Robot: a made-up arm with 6 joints. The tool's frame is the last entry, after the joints. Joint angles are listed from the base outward.
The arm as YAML. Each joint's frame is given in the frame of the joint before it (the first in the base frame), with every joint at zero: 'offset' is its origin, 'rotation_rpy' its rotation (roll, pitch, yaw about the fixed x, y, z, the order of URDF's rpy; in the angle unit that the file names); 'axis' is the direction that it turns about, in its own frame. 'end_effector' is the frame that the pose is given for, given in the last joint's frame.
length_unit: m
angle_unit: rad
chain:
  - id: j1
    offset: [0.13, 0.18, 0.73]
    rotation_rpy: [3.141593, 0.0, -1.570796]
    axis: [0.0, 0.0, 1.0]
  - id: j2
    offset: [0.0, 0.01, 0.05]
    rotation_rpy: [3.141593, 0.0, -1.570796]
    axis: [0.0, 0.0, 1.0]
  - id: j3
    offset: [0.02, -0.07, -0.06]
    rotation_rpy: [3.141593, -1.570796, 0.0]
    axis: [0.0, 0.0, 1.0]
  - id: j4
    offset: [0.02, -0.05, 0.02]
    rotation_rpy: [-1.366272, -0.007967, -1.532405]
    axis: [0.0, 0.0, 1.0]
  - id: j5
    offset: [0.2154, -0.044, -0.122]
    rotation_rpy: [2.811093, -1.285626, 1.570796]
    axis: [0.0, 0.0, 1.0]
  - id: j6
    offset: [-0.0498, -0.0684, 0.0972]
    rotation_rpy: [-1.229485, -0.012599, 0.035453]
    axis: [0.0, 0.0, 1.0]
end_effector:
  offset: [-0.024, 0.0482, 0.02]
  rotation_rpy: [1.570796, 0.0, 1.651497]
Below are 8 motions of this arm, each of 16 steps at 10 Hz.
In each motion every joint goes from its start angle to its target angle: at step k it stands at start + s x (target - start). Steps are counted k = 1, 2, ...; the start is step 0. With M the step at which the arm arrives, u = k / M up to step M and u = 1 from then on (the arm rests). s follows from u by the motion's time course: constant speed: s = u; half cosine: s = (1 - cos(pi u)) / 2; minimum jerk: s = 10 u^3 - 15 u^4 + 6 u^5.
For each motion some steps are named. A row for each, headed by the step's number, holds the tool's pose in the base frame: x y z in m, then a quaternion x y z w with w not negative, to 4 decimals.
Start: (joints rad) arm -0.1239 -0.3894 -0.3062 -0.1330 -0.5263 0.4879
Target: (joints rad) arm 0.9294 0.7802 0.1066 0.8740 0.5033 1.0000
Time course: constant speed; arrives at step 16
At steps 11, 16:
11: 0.0176 0.3314 0.4310 -0.1119 0.4037 0.1404 0.8971
16: -0.0226 0.2757 0.4714 -0.2567 0.4080 0.2226 0.8474

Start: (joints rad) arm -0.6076 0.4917 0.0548 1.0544 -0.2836 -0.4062
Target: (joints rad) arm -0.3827 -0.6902 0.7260 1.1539 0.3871 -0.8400
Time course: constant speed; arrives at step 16
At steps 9, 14, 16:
9: -0.0750 0.2225 0.5776 0.4448 -0.3302 0.4994 0.6661
14: -0.0375 0.2875 0.6162 0.3629 -0.5363 0.3031 0.6991
16: -0.0185 0.3064 0.6302 0.3082 -0.6103 0.2234 0.6947

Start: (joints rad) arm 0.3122 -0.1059 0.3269 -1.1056 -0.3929 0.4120
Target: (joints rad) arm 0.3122 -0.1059 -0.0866 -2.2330 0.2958 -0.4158
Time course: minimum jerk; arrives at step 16
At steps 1, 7, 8, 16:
1: 0.3717 0.2472 0.4323 0.2774 0.0710 -0.6270 0.7245
7: 0.3176 0.1280 0.3955 -0.0054 0.0652 -0.8140 0.5772
8: 0.2968 0.0966 0.3949 -0.0882 0.0699 -0.8475 0.5187
16: 0.2032 -0.0072 0.4336 -0.3733 0.1354 -0.8883 0.2307

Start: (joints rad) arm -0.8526 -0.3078 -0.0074 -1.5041 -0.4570 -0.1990
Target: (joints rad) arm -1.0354 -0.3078 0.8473 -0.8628 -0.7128 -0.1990
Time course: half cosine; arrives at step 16
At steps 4, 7, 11, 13, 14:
4: 0.2954 0.3265 0.4030 0.0450 -0.2190 -0.3696 0.9019
7: 0.2408 0.3980 0.4463 0.1769 -0.1400 -0.3033 0.9258
11: 0.1611 0.4622 0.5531 0.3772 -0.0208 -0.2177 0.8999
13: 0.1361 0.4709 0.6016 0.4494 0.0229 -0.1916 0.8723
14: 0.1285 0.4719 0.6185 0.4730 0.0374 -0.1836 0.8609

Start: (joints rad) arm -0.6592 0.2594 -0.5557 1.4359 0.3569 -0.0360
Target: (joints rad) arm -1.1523 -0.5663 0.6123 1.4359 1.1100 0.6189
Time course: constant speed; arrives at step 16
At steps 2, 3, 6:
2: 0.0624 0.0025 0.4693 -0.2411 -0.0652 0.8791 0.4060
3: 0.0548 0.0112 0.4714 -0.2414 -0.0801 0.8701 0.4221
6: 0.0357 0.0370 0.4817 -0.2428 -0.1204 0.8345 0.4798

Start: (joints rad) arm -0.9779 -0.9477 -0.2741 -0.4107 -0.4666 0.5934
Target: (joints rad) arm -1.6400 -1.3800 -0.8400 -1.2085 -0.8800 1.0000
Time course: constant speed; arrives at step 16
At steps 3, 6, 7, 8, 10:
3: 0.2465 0.2748 0.2953 0.0479 0.1410 -0.1688 0.9743
6: 0.2837 0.2302 0.2796 0.0299 0.1124 -0.1981 0.9732
7: 0.2968 0.2147 0.2768 0.0242 0.1007 -0.2062 0.9730
8: 0.3103 0.1991 0.2755 0.0187 0.0880 -0.2134 0.9728
10: 0.3379 0.1677 0.2770 0.0082 0.0597 -0.2250 0.9725

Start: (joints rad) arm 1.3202 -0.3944 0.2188 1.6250 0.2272 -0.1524
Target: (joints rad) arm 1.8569 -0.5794 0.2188 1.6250 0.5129 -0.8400
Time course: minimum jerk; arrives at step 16
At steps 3, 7, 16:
3: 0.1606 0.3703 0.5000 -0.0531 -0.2797 -0.0885 0.9545
7: 0.1970 0.3566 0.5140 -0.1500 -0.3525 -0.1954 0.9028
16: 0.2538 0.3235 0.5377 -0.3624 -0.4187 -0.3262 0.7662

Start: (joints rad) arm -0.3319 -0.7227 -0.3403 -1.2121 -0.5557 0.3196
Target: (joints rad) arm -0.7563 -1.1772 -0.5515 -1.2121 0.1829 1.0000
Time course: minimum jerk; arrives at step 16
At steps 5, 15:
5: 0.3048 0.0581 0.3316 -0.0455 -0.0472 -0.6722 0.7375
15: 0.2304 0.0567 0.3257 -0.0008 0.3009 -0.8039 0.5130

